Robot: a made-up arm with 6 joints.
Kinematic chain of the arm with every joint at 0, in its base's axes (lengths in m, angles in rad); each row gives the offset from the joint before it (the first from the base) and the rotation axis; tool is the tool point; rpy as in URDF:
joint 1: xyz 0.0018 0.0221 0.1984 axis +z
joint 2: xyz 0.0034 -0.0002 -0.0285 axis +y
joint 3: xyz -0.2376 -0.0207 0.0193 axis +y
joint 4: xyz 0.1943 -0.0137 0.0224 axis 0.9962 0 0.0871
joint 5: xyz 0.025 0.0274 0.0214 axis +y
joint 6: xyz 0.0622 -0.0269 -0.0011 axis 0.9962 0 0.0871
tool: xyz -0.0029 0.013 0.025 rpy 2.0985 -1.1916 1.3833
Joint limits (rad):
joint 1: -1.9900..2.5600
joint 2: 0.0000..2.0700
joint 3: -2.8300..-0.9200
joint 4: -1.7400..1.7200
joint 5: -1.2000..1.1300
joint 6: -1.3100..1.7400
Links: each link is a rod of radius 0.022 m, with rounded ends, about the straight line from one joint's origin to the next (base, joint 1, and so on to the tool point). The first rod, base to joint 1, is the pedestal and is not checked.
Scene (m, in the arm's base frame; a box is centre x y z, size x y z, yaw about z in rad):
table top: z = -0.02
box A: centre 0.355 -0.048 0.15 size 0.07 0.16 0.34 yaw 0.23
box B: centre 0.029 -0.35 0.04 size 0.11 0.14 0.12 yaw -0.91
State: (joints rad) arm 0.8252 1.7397 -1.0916 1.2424 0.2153 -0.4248
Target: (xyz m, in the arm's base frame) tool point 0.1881 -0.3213 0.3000
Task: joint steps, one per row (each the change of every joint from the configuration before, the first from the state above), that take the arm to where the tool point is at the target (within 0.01 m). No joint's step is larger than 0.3 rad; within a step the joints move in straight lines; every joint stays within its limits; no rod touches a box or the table.
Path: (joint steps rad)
1: -0.2622 -0.0140 -0.2427 0.0775 0.0209 0.1052
2: -0.2622 -0.0140 -0.2427 0.0775 0.0209 0.1053
3: -0.2621 -0.0139 -0.2427 0.0776 0.0209 0.1052
4: -0.2367 0.0670 0.0881 -0.0346 -0.0840 -0.0551
5: -0.2366 0.0671 0.0880 -0.0345 -0.0840 -0.0550
6: -0.2366 0.0670 0.0880 -0.0346 -0.0840 -0.0550
7: -0.2366 0.0671 0.0881 -0.0346 -0.0839 -0.0551

